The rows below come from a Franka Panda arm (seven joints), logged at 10 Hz.
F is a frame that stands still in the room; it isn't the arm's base.
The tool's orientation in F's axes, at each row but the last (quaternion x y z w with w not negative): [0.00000 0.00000 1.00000 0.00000]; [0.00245 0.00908 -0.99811 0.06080]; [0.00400 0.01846 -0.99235 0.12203]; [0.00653 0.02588 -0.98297 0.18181]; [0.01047 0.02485 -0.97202 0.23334]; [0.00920 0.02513 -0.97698 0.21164]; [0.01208 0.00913 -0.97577 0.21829]
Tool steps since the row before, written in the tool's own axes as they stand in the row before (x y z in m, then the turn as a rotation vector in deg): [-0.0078 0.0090 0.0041 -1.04 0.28 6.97]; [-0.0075 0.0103 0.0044 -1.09 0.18 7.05]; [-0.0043 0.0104 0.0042 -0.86 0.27 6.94]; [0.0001 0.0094 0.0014 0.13 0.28 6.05]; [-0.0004 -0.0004 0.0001 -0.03 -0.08 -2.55]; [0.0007 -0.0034 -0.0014 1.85 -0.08 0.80]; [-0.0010 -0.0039 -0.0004 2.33 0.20 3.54]
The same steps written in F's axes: [0.0078 -0.0090 0.0041 1.04 -0.28 6.97]; [0.0087 -0.0094 0.0043 1.08 -0.18 7.05]; [0.0067 -0.0092 0.0039 0.88 -0.31 6.94]; [0.0033 -0.0089 0.0009 -0.04 -0.63 6.02]; [0.0002 0.0005 0.0001 0.01 0.22 -2.54]; [-0.0020 0.0029 -0.0013 -1.72 -0.73 0.75]; [-0.0008 0.0040 -0.0003 -2.09 -1.25 3.47]
